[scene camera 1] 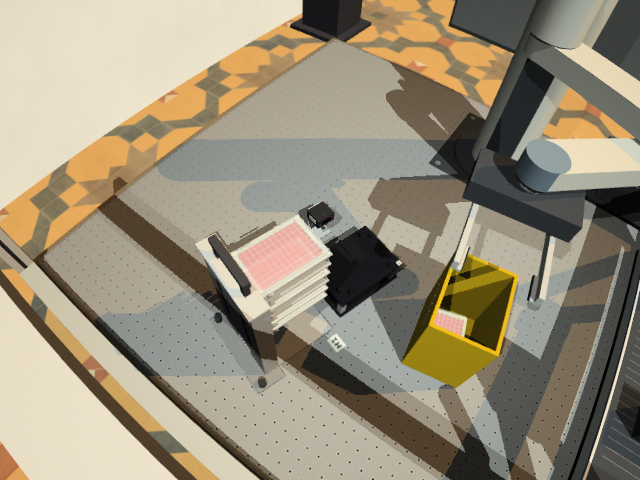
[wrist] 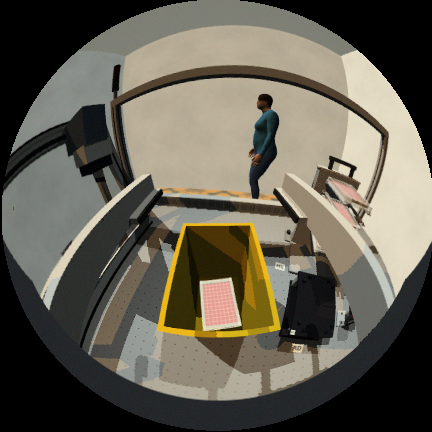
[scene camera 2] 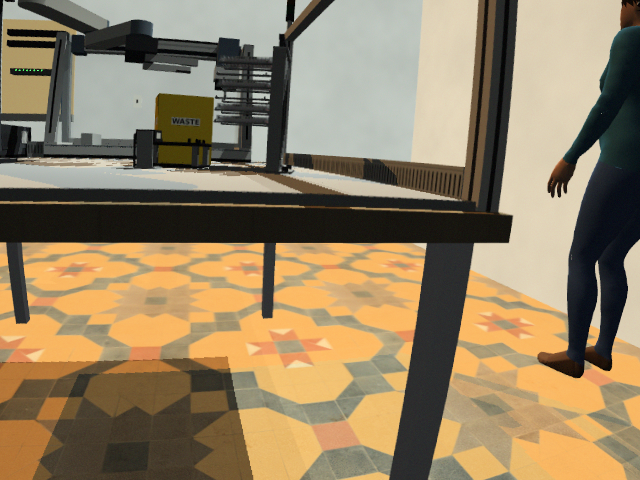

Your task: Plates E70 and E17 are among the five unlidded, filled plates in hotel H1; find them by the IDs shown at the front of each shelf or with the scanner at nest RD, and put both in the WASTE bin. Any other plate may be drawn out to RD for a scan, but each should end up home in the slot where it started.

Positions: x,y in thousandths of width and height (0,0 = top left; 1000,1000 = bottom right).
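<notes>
Here is a hotel H1 (scene camera 2: 438,132), and the wrist view shows the hotel H1 too (wrist: 735,413). Then there is my gripper (scene camera 1: 776,591). My gripper also shows in the wrist view (wrist: 503,418), and scene camera 2 shows my gripper as well (scene camera 2: 304,139).
</notes>
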